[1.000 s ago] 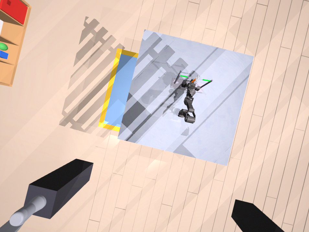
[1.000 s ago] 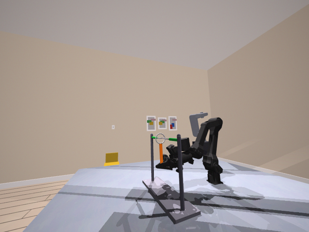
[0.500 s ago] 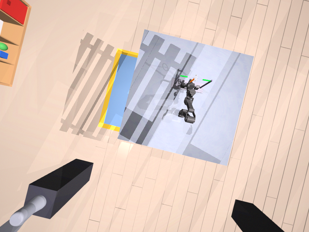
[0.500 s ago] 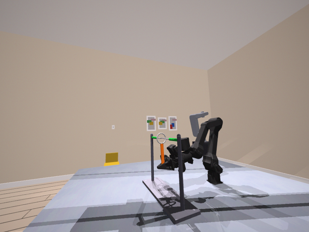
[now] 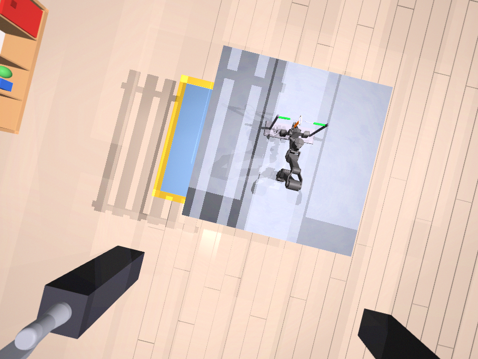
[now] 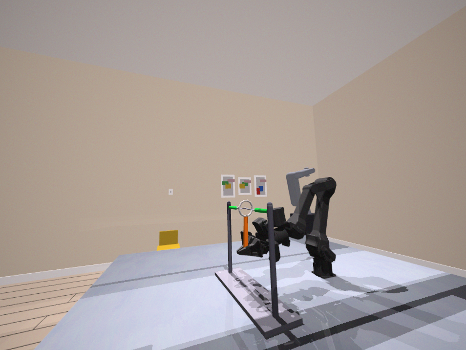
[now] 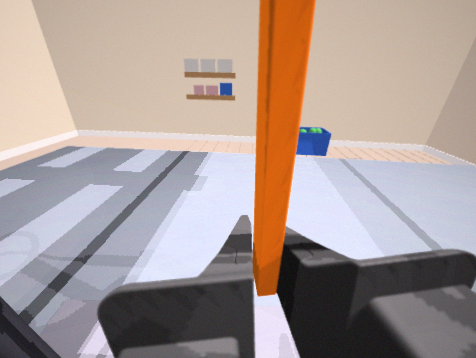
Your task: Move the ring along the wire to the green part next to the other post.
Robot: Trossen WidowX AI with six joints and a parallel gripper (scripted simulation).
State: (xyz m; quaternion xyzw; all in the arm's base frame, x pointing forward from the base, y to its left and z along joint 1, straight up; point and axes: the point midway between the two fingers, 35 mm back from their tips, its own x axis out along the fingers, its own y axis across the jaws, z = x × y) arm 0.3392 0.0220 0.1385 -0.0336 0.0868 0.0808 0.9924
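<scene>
My gripper tip is now 100 mm below the ring with orange handle and 30 mm past it.
</scene>
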